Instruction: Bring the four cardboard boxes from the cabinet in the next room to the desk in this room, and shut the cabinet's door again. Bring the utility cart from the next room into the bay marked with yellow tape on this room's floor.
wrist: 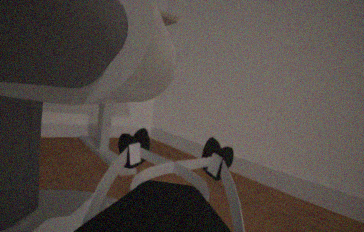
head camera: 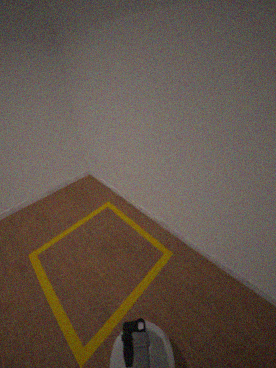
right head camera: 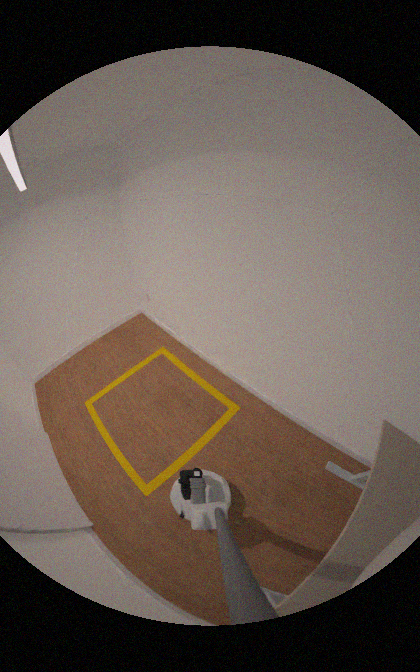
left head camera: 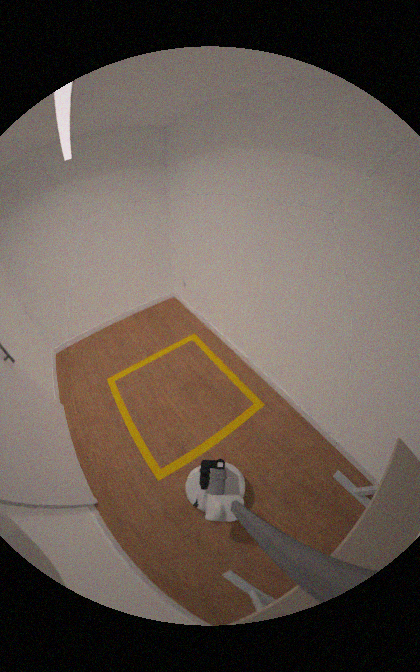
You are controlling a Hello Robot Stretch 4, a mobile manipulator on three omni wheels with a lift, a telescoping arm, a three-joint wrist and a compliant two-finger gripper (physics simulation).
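The yellow tape bay (head camera: 56, 305) (left head camera: 210, 442) (right head camera: 192, 447) is marked on the brown floor near a wall corner, and bare floor shows inside its outline. Part of the desk's pale top (left head camera: 390, 515) (right head camera: 385, 500) shows at the lower right of both side head views. My gripper (wrist: 176, 146) is open in the wrist view, with its two dark fingertips apart and nothing between them. It is beside my own body, near a wall. The cardboard boxes, the cabinet and the utility cart do not show in these views.
My round white base (left head camera: 191, 487) (right head camera: 176, 495) stands just outside the bay's near edge. A white wall (head camera: 215, 165) (left head camera: 300, 300) (right head camera: 280, 300) runs along the bay's right side. A light desk leg (left head camera: 352, 487) (right head camera: 345, 474) stands on the floor between that wall and my base.
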